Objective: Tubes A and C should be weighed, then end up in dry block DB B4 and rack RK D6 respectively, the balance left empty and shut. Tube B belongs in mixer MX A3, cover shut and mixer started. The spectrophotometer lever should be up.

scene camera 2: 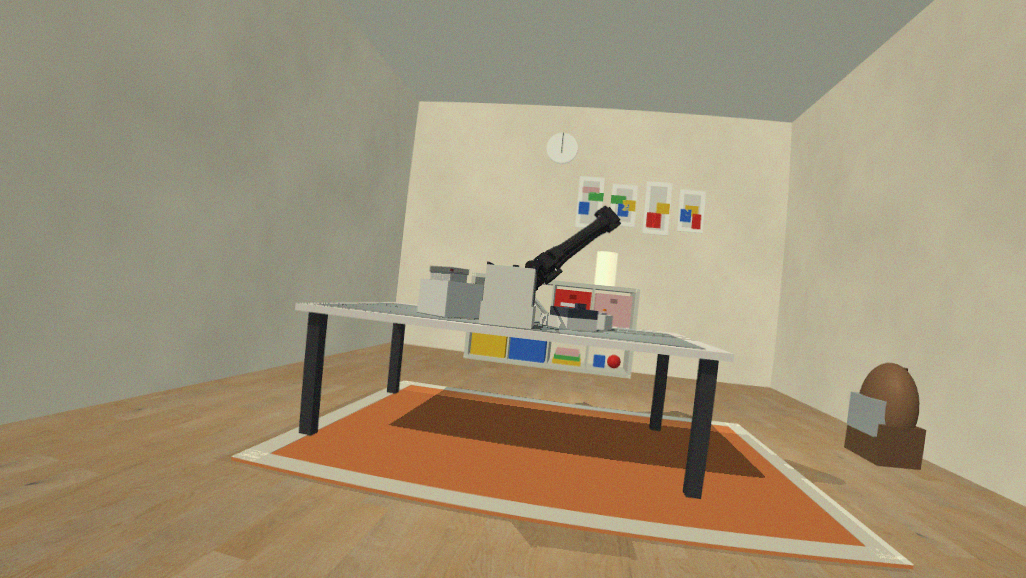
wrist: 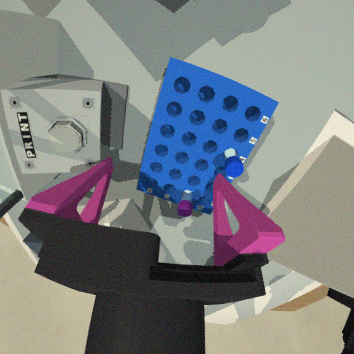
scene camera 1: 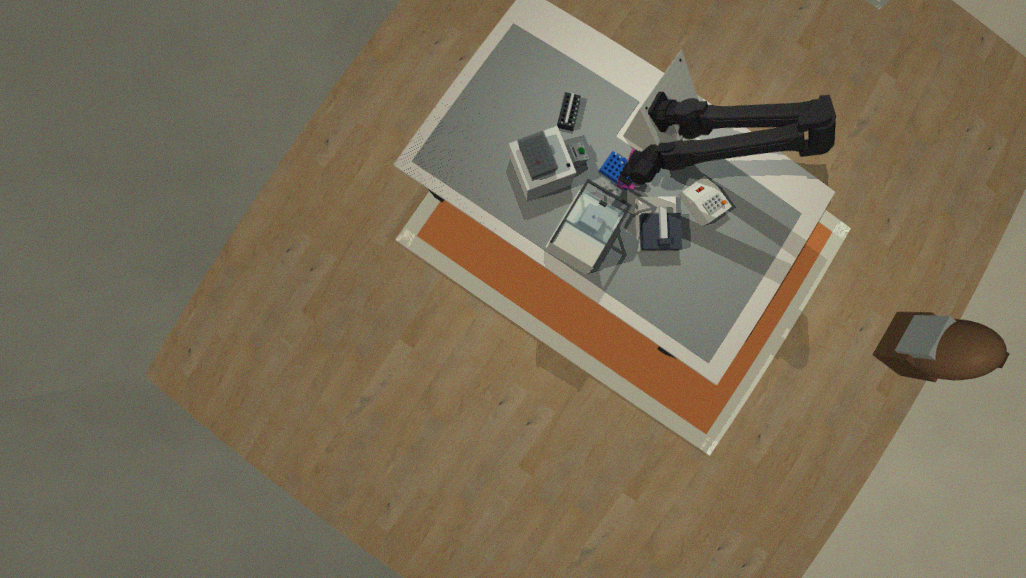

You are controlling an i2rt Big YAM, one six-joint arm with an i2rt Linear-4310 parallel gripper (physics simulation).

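Places are measured from the arm's base along level axes (x right, y down, z ahead), in metres.
Where they show: gripper, fingertip midpoint: (wrist: 164, 170) (scene camera 1: 623, 176); arm's base, link origin: (scene camera 1: 660, 112).
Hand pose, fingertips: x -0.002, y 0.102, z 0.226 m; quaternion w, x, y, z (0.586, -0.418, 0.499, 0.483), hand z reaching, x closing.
Each offset is from my fingertips to the top centre of the thing. "spot": to the spot under its first point.
My gripper (scene camera 1: 626, 170) (wrist: 164, 170) is open, its magenta fingers wide apart above the near end of the blue rack {dx +0.021, dy +0.007, dz -0.022 m} (scene camera 1: 612, 165) (wrist: 200, 129). In the wrist view, a tube with a purple cap {dx -0.027, dy -0.017, dz -0.027 m} (wrist: 185, 208) stands in the rack's near row, in the gap seen between the fingers but not gripped. A tube with a blue cap {dx +0.027, dy -0.017, dz -0.051 m} (wrist: 233, 166) stands at the rack's right edge, just beyond the right fingertip. Tube letters are not readable, and I cannot make out a third tube. The glass-walled balance {spot: dx +0.024, dy -0.171, dz +0.258 m} (scene camera 1: 593, 222) stands beside the rack. A small black block {dx +0.300, dy -0.010, dz -0.132 m} (scene camera 1: 569, 111) stands farther off.
A white device with a grey lid {dx +0.253, dy -0.152, dz +0.090 m} (scene camera 1: 538, 154) stands beside a small box with a green button {dx +0.181, dy -0.037, dz +0.004 m} (scene camera 1: 580, 150). A navy device {dx -0.196, dy -0.064, dz +0.094 m} (scene camera 1: 659, 233) and a cream keypad device {dx -0.312, dy -0.032, dz -0.078 m} (scene camera 1: 707, 201) stand near the arm. A panel marked PRINT {dx +0.024, dy -0.037, dz +0.077 m} (wrist: 47, 145) is left of the rack; a beige panel (wrist: 320, 210) is right.
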